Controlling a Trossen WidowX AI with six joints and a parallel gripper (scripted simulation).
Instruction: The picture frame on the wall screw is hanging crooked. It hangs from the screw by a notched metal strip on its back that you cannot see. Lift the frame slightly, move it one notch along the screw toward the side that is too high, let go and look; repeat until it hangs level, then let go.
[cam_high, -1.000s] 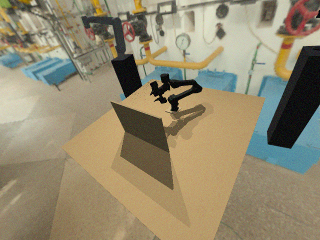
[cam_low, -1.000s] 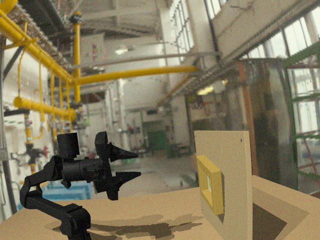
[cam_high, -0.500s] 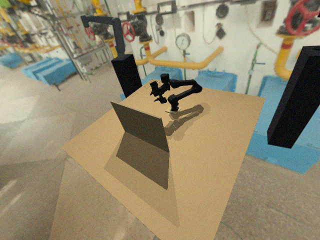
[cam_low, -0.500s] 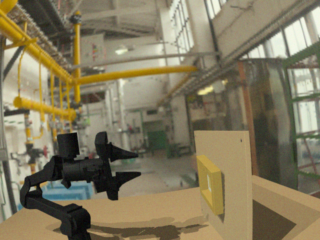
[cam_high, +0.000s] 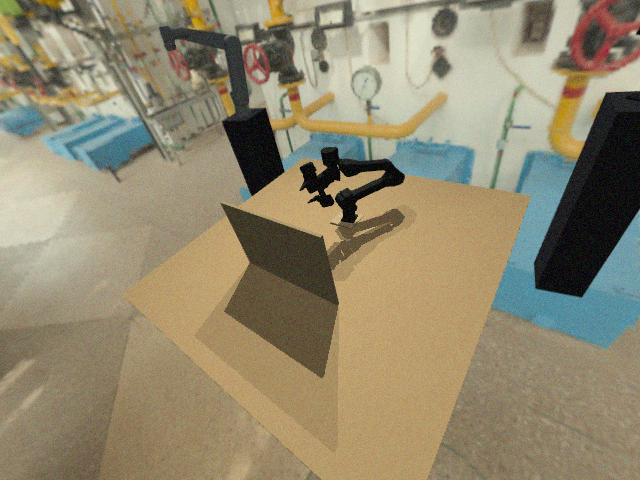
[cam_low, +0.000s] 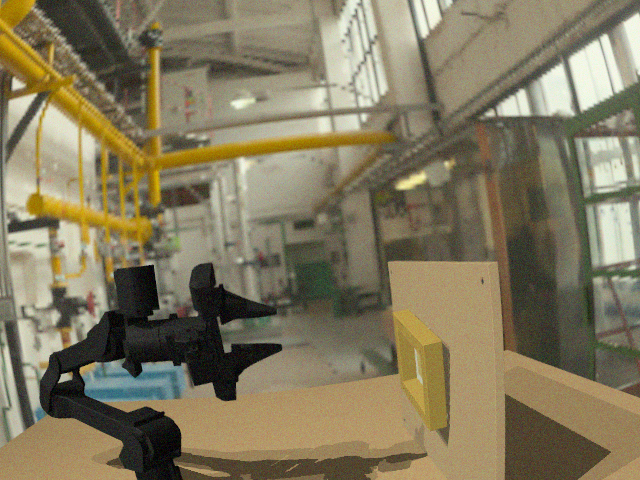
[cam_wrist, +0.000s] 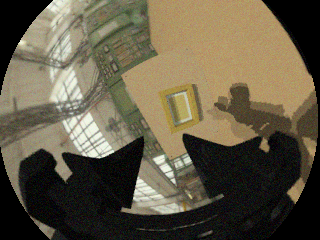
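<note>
Now: gripper tip 190 mm short of the yellow picture frame, 80 mm above it and 20 mm to the left of it. The rest, counted from my gripper tip: tan wall panel 200 mm ahead, 100 mm below, 20 mm to the right.
</note>
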